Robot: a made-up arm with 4 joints. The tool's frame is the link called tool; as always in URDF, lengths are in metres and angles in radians. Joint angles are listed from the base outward. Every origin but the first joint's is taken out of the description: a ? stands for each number. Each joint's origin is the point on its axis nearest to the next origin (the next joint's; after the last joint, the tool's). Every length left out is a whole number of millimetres.
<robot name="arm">
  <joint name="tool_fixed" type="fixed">
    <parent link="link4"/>
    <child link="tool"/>
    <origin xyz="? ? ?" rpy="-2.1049 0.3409 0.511"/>
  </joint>
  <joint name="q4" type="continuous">
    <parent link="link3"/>
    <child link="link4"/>
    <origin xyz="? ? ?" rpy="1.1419 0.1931 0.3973"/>
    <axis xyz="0 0 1"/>
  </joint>
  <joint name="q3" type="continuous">
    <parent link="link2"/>
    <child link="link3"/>
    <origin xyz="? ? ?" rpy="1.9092 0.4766 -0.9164"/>
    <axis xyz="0 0 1"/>
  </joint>
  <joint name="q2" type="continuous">
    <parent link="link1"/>
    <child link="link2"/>
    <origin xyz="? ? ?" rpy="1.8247 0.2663 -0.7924"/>
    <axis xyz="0 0 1"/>
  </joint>
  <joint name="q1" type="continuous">
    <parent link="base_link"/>
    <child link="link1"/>
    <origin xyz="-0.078 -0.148 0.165" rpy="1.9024 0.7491 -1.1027"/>
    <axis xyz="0 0 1"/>
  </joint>
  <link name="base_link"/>
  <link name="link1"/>
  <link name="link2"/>
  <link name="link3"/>
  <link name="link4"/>
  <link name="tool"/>
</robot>
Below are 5 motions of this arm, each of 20 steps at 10 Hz.
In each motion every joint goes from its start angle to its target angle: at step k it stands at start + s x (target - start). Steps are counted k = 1, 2, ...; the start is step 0. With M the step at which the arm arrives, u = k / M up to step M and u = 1 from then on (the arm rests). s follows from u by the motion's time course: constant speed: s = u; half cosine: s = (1 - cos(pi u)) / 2; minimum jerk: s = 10 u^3 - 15 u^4 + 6 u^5.
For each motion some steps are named. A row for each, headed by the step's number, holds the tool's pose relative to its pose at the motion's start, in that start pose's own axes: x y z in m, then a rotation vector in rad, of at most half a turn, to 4 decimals.
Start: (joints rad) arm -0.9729 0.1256 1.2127 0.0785
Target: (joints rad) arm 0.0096 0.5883 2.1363 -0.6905
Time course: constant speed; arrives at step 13
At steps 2, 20:
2: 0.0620 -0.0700 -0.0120 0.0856 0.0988 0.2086
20: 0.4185 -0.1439 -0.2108 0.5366 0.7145 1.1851

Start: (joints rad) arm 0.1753 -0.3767 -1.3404 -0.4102
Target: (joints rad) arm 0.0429 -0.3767 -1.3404 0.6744
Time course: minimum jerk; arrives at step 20
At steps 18, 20:
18: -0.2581 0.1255 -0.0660 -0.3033 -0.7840 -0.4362
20: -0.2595 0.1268 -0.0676 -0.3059 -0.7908 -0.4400

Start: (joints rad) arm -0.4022 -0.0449 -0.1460 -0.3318
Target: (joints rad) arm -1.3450 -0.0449 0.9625 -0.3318
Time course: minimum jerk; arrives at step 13
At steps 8, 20:
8: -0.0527 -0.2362 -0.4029 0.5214 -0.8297 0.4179
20: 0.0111 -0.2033 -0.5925 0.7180 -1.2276 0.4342

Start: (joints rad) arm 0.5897 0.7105 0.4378 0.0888
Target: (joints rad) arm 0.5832 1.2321 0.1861 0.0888
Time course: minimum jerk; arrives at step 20
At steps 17, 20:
17: 0.2755 -0.1407 0.0534 0.2666 0.5563 0.0922
20: 0.2836 -0.1440 0.0522 0.2729 0.5717 0.0961

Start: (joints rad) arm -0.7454 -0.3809 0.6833 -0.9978
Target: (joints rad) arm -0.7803 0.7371 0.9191 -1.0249
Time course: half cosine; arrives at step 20
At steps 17, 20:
17: 0.0796 -0.2299 -0.0299 0.6421 0.1277 0.8079
20: 0.0880 -0.2391 -0.0372 0.6826 0.1298 0.8523

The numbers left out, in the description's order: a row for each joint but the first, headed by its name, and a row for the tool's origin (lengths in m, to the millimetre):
tool: -0.187 0.283 0
q4: -0.286 -0.132 0
q3: 0.056 0.028 0
q2: -0.031 0.028 0

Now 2 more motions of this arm.
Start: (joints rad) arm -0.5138 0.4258 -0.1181 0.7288
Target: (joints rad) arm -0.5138 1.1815 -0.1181 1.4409
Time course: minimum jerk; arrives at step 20
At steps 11, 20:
11: 0.1106 -0.0929 0.0225 0.0355 -0.0292 0.0648
20: 0.1986 -0.1426 0.0069 0.0747 -0.0479 0.0980

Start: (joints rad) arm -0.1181 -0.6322 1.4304 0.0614
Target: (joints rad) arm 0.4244 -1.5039 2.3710 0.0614
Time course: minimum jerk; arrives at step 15
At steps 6, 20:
6: -0.0491 -0.1182 -0.0932 -0.1060 -0.3099 0.4652
20: 0.2330 -0.4020 -0.2344 -0.0947 -0.9378 1.5755

